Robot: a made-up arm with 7 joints.
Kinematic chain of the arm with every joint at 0, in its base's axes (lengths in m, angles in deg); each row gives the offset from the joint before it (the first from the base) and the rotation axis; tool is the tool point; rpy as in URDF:
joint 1: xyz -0.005 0 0.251 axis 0 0.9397 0.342
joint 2: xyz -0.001 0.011 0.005 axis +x
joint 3: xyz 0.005 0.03 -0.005 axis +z
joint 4: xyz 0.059 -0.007 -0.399 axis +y
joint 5: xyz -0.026 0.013 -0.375 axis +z
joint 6: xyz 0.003 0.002 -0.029 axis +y
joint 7: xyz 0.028 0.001 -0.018 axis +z
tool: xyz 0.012 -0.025 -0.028 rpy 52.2 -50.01 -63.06
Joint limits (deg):
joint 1: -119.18..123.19
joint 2: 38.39..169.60
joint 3: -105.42..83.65
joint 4: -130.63..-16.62
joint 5: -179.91..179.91
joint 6: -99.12..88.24
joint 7: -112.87..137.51
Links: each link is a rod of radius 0.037 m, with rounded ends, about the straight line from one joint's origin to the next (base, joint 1, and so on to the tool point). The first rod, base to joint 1, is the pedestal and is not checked.
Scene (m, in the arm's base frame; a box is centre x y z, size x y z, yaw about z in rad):
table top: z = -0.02
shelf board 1: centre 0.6 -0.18 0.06 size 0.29 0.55 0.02 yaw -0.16
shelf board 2: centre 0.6 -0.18 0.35 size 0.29 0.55 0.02 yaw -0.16
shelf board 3: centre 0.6 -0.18 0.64 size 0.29 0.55 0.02 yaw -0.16
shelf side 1: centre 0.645 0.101 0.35 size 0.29 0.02 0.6 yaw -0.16
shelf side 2: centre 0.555 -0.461 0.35 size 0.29 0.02 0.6 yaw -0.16
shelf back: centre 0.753 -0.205 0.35 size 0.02 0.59 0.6 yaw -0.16
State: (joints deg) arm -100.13 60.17 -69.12 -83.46 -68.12 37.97 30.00
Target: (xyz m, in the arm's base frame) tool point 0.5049 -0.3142 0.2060
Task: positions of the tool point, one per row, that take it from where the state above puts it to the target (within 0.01 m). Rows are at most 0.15 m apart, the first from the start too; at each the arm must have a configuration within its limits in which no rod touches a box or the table.
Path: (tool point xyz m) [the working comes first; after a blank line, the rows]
Joints at the target: -90.02 42.63 -81.72 -100.58 -67.25 35.59 31.03
Straight joint move there: touches shelf board 2.

1: 0.5551 -0.1104 0.5390
2: 0.4798 -0.0971 0.5464
3: 0.4022 -0.0861 0.5397
4: 0.3253 -0.0773 0.5188
5: 0.3569 -0.1527 0.4158
6: 0.3468 -0.2225 0.3074
7: 0.2972 -0.2807 0.2060
8: 0.4022 -0.3070 0.2053
9: 0.5049 -0.3142 0.2060

